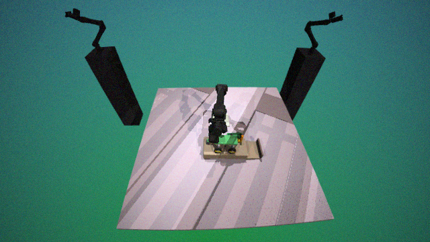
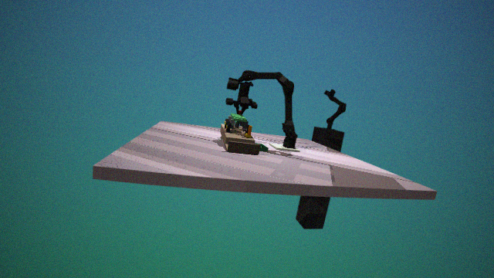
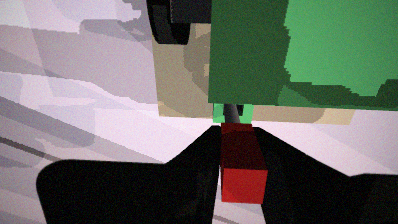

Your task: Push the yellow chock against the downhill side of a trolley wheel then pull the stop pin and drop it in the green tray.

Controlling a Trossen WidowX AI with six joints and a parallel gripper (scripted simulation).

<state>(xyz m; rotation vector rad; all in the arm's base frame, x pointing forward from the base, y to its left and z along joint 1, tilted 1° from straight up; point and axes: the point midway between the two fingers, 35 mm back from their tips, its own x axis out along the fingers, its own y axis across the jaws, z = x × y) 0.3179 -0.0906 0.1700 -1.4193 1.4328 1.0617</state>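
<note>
The yellow chock lies 210 mm to the left of my gripper tip, 70 mm below it and 30 mm behind it. Also, from my gripper tip: red-headed stop pin: right at my gripper tip; green-topped trolley: 100 mm to the left, 40 mm below, 20 mm ahead; tan ramp: 110 mm to the left, 100 mm below, 20 mm ahead.
</note>
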